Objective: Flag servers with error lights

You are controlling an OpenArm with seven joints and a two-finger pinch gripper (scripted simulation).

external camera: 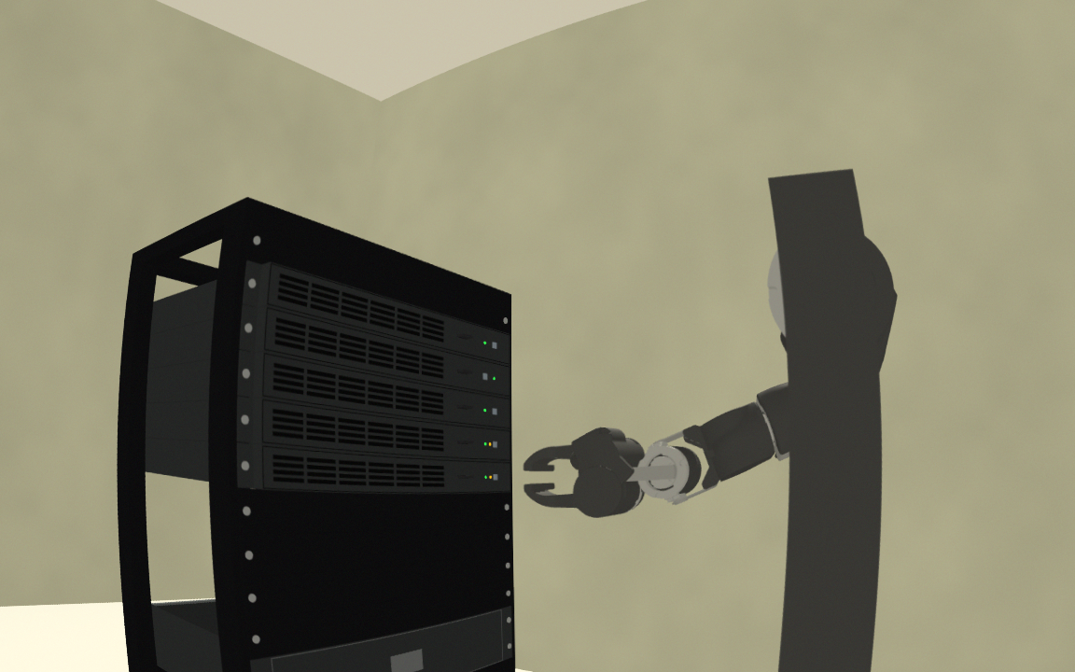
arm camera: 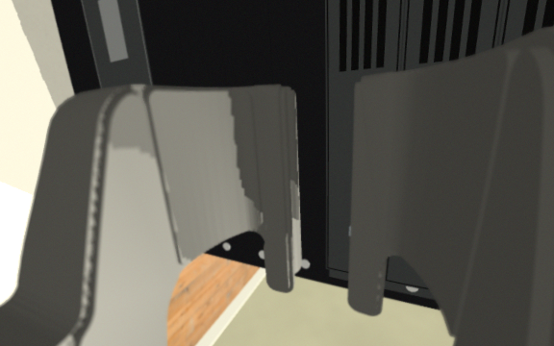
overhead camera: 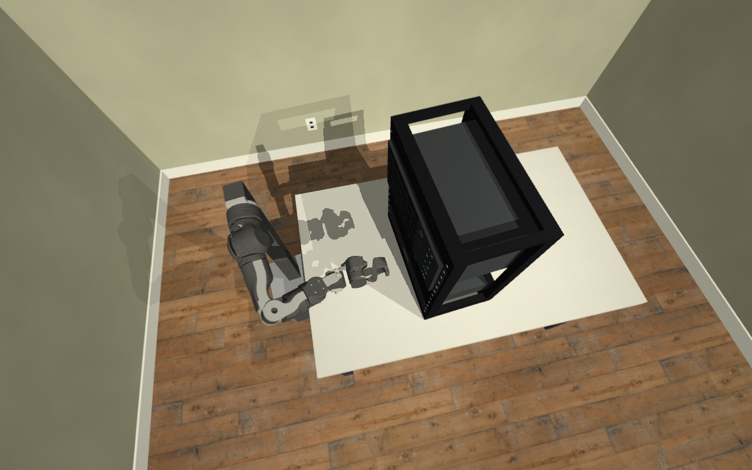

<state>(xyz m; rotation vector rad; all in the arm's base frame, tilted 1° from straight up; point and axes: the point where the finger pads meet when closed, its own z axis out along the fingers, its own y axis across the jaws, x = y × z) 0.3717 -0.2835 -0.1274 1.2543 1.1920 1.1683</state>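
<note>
Right now the pale information tag is 140 mm ahead of my hand.
</note>
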